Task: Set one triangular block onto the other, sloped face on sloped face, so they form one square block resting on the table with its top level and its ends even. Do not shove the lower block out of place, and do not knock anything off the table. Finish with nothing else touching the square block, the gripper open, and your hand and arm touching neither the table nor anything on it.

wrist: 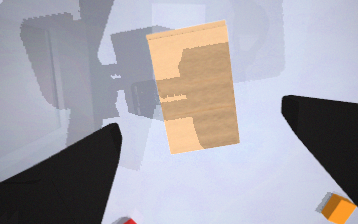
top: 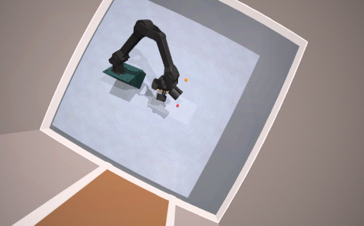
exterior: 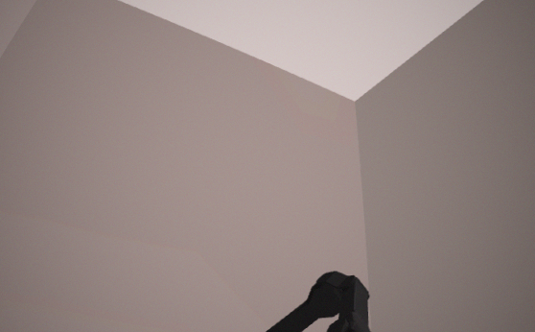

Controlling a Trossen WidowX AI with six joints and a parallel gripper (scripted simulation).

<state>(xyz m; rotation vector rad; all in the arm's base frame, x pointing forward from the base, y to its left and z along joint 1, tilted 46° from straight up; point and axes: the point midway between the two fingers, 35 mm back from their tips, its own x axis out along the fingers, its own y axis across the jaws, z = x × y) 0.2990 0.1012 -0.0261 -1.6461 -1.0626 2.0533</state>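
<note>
Right now the wooden triangular block is 20 mm below my gripper tip. The rest, counted from my gripper tip: small orange marker: 100 mm ahead, 150 mm to the left, 70 mm below.
</note>
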